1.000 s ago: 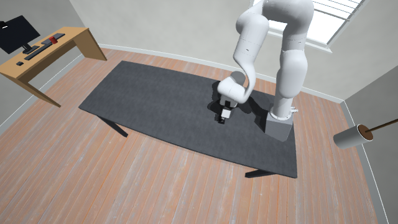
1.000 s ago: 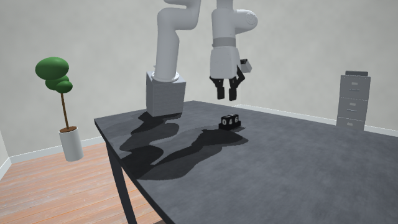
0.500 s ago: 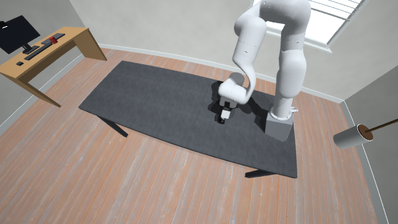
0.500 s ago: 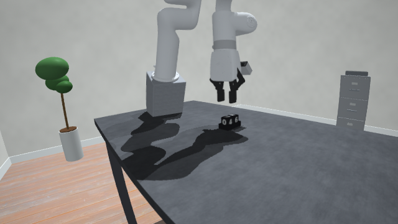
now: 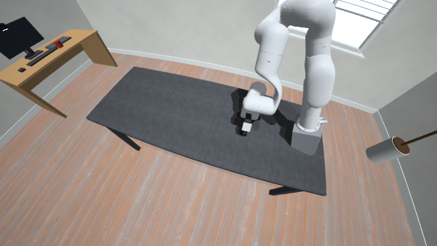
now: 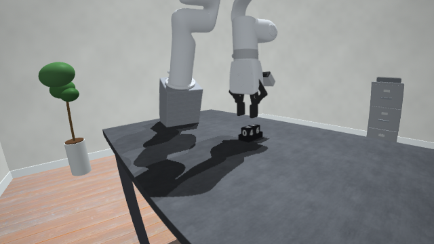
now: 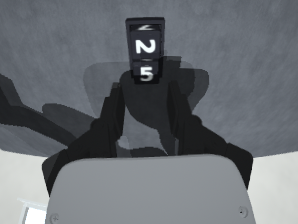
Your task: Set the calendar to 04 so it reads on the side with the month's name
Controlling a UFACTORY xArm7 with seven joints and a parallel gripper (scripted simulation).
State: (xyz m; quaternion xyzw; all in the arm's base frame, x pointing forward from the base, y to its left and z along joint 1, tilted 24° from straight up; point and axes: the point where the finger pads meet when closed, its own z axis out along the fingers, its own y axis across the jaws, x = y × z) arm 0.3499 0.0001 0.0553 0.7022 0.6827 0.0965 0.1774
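The black number cube lies 7 cm below my hand and 3 cm to the left of it. From my hand the other things lie so: black calendar tray: 8 cm below, 2 cm to the left.
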